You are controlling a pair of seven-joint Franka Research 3 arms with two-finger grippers.
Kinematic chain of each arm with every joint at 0, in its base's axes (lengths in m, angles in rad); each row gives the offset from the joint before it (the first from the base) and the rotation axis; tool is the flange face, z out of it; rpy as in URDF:
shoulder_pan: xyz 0 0 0.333 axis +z
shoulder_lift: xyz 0 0 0 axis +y
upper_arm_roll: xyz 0 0 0.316 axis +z
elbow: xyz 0.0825 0 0 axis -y
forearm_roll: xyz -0.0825 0 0.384 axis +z
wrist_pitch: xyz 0 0 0 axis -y
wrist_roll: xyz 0.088 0 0 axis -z
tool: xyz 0 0 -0.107 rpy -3.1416 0 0
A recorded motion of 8 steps. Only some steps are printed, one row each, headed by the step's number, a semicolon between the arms.
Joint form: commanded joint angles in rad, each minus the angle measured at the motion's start. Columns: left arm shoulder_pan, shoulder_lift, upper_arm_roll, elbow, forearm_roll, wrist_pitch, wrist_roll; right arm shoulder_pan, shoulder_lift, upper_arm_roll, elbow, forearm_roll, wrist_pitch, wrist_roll.
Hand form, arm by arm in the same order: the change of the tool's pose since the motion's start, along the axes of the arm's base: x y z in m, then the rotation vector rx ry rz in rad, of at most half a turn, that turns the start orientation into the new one. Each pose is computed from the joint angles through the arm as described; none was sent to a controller.
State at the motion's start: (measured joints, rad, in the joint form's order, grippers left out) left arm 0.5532 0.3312 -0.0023 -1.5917 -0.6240 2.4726 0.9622; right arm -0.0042 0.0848 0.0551 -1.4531 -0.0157 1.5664 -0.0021
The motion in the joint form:
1: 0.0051 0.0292 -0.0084 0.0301 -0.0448 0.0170 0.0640; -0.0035 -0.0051 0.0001 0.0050 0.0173 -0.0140 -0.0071
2: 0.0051 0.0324 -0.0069 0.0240 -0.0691 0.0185 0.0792; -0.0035 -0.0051 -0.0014 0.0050 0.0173 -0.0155 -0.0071
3: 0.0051 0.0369 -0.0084 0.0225 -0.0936 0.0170 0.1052; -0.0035 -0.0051 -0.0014 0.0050 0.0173 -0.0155 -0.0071
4: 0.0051 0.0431 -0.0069 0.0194 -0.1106 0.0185 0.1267; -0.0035 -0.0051 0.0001 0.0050 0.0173 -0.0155 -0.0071
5: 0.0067 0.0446 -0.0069 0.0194 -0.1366 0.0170 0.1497; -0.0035 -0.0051 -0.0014 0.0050 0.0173 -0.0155 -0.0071
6: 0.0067 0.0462 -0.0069 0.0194 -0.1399 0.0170 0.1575; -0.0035 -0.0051 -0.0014 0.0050 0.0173 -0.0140 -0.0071
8: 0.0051 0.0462 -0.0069 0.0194 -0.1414 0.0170 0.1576; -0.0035 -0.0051 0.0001 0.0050 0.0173 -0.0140 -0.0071
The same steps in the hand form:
1: 0.0072 0.0046 -0.0032 0.0158 -0.0351 -0.0244; -0.0030 -0.0002 0.0040 0.0166 0.0047 0.0043
2: 0.0065 0.0055 -0.0086 0.0034 -0.0401 -0.0244; -0.0031 -0.0010 0.0039 0.0164 0.0062 0.0028
3: 0.0074 0.0049 -0.0128 -0.0026 -0.0474 -0.0364; -0.0031 -0.0010 0.0039 0.0164 0.0062 0.0028
4: 0.0074 0.0062 -0.0187 -0.0047 -0.0492 -0.0431; -0.0031 -0.0002 0.0039 0.0165 0.0062 0.0043
5: 0.0070 0.0072 -0.0200 -0.0106 -0.0612 -0.0490; -0.0031 -0.0010 0.0039 0.0164 0.0062 0.0028
6: 0.0072 0.0074 -0.0211 -0.0086 -0.0618 -0.0533; -0.0029 -0.0010 0.0040 0.0165 0.0047 0.0028
8: 0.0078 0.0064 -0.0212 -0.0097 -0.0625 -0.0544; -0.0030 -0.0002 0.0040 0.0166 0.0047 0.0043

